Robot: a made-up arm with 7 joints. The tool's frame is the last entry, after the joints.
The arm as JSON. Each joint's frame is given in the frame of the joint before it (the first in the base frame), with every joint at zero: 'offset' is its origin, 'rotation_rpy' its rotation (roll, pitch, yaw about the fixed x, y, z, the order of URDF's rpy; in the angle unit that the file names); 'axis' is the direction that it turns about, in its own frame. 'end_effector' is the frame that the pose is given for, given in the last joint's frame.
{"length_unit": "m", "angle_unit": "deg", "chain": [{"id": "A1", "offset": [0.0, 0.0, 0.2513], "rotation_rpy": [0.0, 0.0, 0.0], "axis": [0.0, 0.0, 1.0]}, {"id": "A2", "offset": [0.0, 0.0, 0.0], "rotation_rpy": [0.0, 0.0, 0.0], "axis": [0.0, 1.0, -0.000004]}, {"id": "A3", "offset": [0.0, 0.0, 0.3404], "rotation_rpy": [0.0, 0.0, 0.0], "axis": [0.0, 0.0, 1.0]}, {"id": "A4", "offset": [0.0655, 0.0, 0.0], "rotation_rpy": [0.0, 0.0, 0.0], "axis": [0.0, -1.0, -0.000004]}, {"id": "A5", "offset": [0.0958, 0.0, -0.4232], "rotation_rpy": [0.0, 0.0, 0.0], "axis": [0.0, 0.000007, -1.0]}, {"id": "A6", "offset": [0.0, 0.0, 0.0], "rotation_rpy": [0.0, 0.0, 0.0], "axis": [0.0, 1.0, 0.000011]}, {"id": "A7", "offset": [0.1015, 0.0, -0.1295], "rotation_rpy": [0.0, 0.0, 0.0], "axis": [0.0, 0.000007, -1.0]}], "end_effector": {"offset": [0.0, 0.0, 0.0], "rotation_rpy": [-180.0, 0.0, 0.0]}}
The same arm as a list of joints. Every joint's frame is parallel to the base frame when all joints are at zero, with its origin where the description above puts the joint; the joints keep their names.
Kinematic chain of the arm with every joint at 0, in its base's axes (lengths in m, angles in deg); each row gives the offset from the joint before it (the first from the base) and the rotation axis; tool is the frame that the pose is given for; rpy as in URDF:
A1: xyz 0 0 0.2513 axis +z
A2: xyz 0 0 0 axis +y
A3: xyz 0 0 0.3404 axis +z
A4: xyz 0.0655 0 0 axis -y
A5: xyz 0.0958 0 -0.4232 axis -z
A6: xyz 0 0 0 axis +y
A7: xyz 0.1015 0 -0.1295 axis -z
tool: xyz 0 0 0 rpy 180 0 0

